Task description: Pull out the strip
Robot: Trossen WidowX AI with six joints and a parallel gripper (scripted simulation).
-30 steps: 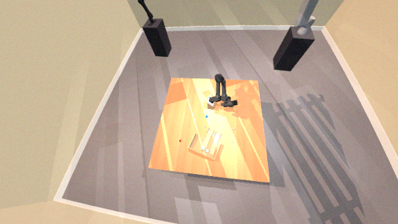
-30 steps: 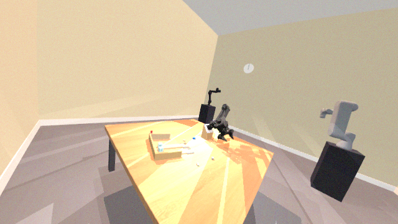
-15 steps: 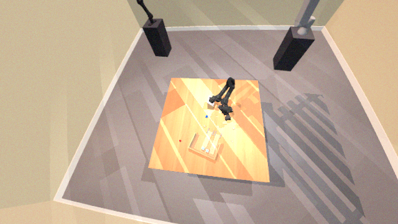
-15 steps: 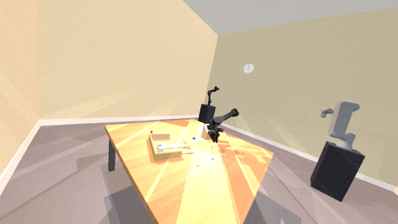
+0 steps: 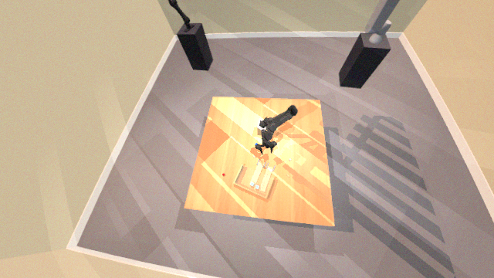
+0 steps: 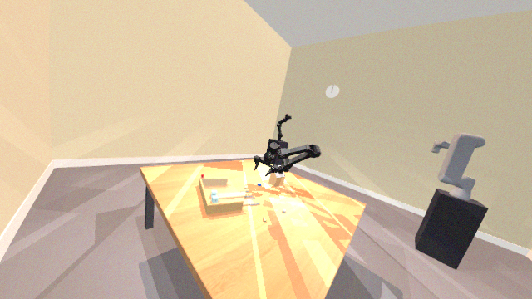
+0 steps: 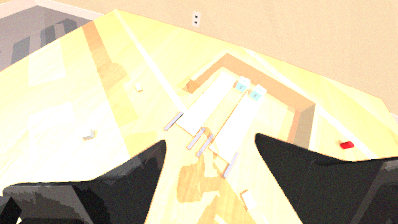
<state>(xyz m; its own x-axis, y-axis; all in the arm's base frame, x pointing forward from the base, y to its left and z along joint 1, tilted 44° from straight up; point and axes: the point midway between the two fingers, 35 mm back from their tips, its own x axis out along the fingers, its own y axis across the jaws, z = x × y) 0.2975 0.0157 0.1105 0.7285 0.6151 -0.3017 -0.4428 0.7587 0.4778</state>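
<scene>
Now: the pale speckled band 18 cm ahead of my gripper tip, 16 cm below it and 3 cm to the left of it. Round my gripper tip: tiny blue piece 16 cm below, 15 cm behind, 12 cm to the right; then red marker 38 cm to the right, 22 cm ahead, 16 cm below.
</scene>
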